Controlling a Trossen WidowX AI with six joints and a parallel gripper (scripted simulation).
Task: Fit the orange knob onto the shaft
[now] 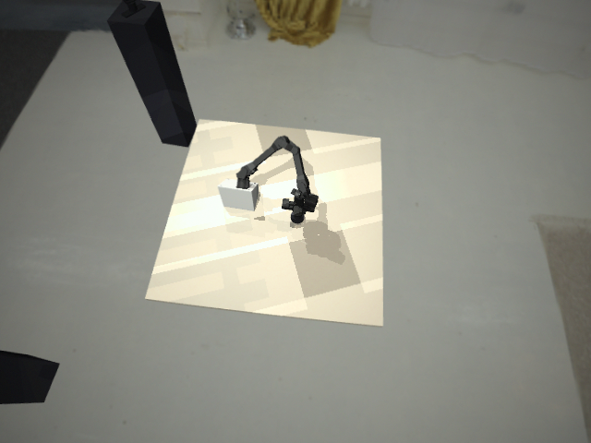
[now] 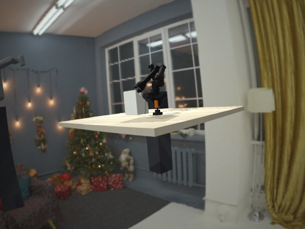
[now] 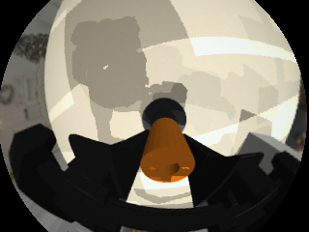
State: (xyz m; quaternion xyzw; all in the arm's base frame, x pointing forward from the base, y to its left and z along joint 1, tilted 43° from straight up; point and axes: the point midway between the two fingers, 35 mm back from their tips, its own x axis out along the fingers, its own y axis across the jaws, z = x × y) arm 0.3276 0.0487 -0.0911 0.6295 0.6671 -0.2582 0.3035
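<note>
The orange knob is 20 mm above my gripper tip. Round my gripper tip: dark round pedestal 40 mm below.
</note>
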